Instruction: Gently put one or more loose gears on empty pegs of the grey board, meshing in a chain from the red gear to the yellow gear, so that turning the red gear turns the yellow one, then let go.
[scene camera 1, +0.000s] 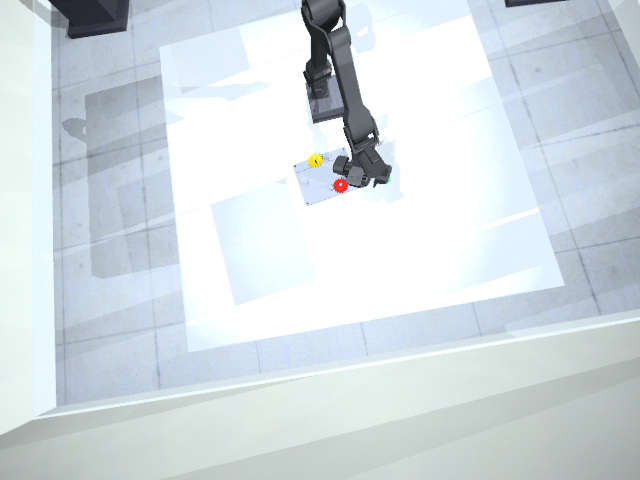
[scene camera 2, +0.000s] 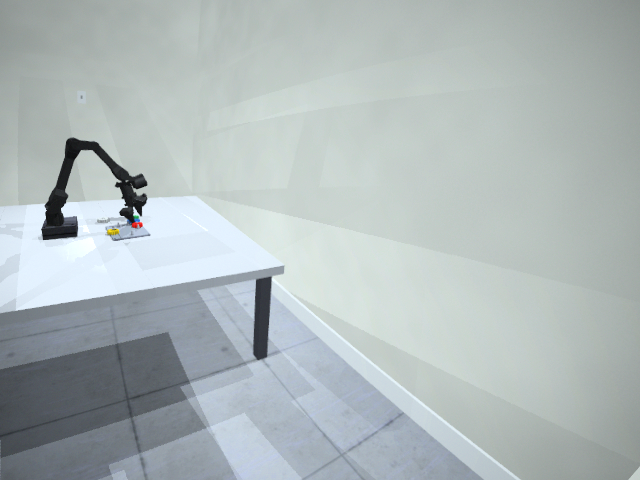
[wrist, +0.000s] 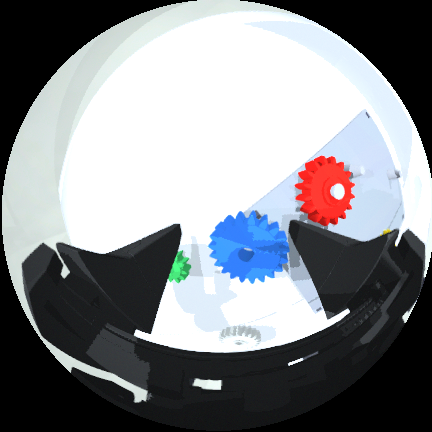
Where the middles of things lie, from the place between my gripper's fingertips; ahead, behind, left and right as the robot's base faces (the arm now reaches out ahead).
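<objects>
Position of my hand: 20 mm past the blue gear (wrist: 269, 248). Measured from my hand: red gear (wrist: 321, 173), 80 mm to the right; board and gears (wrist: 372, 205), 130 mm to the right and 50 mm behind; grey board (scene camera 1: 320, 179), 130 mm to the right, 50 mm behind and 10 mm below.
</objects>
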